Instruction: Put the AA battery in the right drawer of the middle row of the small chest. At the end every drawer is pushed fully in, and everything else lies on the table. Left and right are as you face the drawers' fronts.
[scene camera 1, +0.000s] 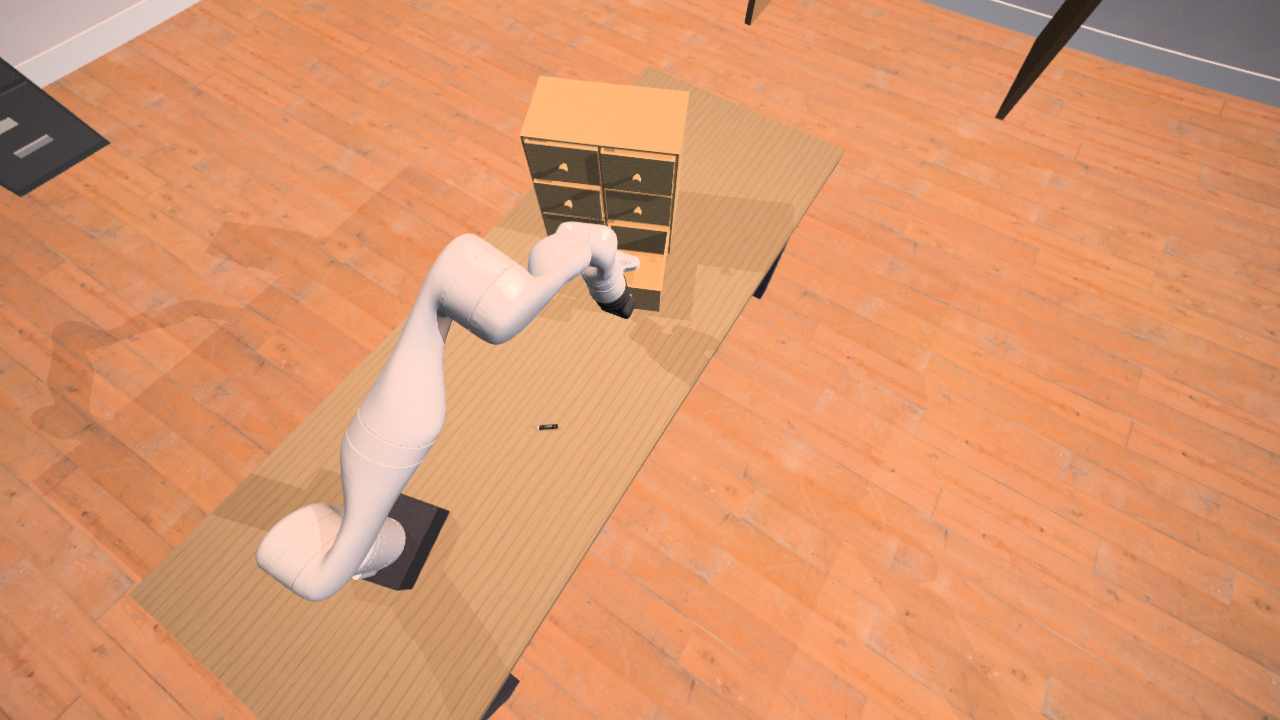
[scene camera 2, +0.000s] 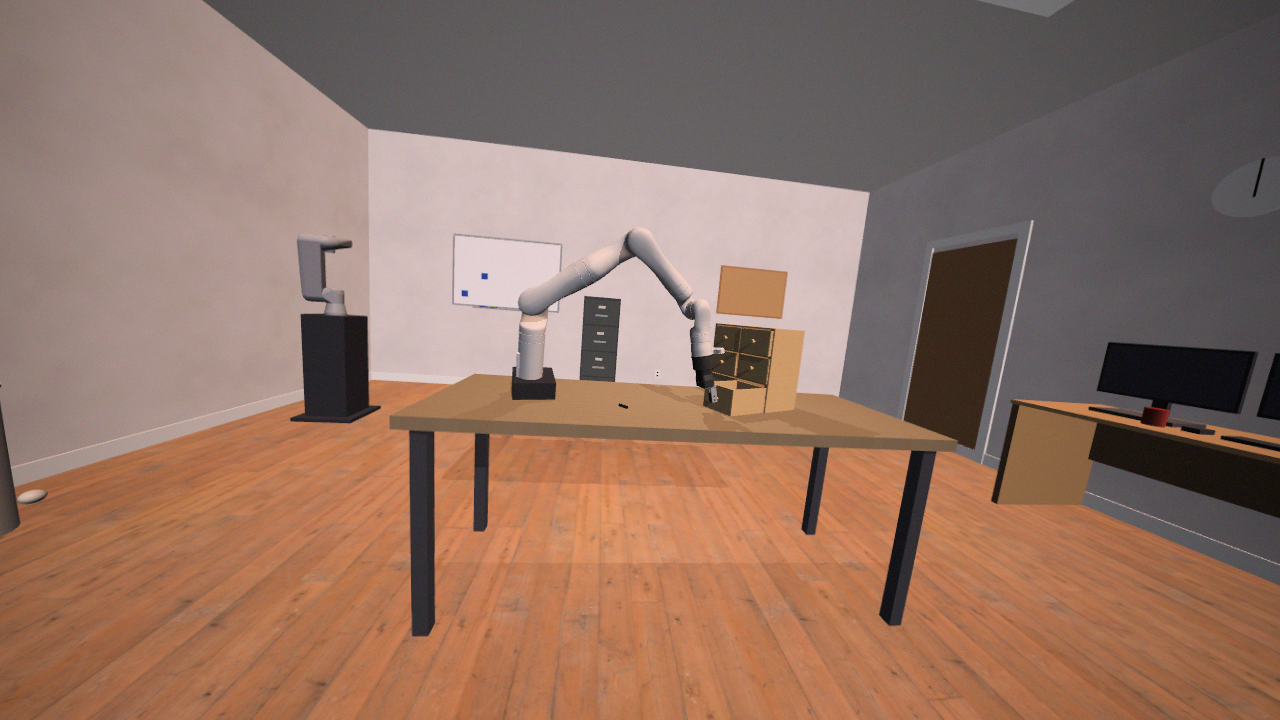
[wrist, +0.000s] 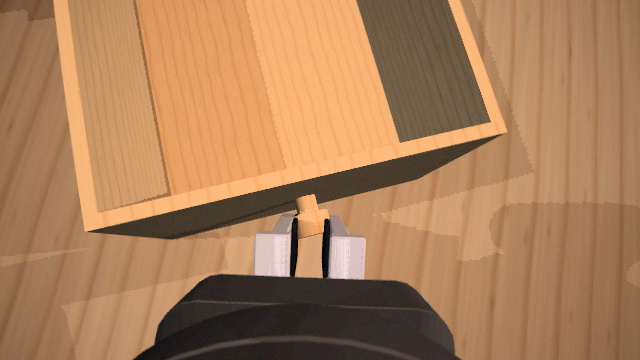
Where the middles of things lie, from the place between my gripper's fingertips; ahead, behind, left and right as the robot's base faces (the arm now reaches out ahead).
My gripper is now 23 cm short of the small chest (scene camera 1: 649, 120), 18 cm to the right of it and 13 cm below it.
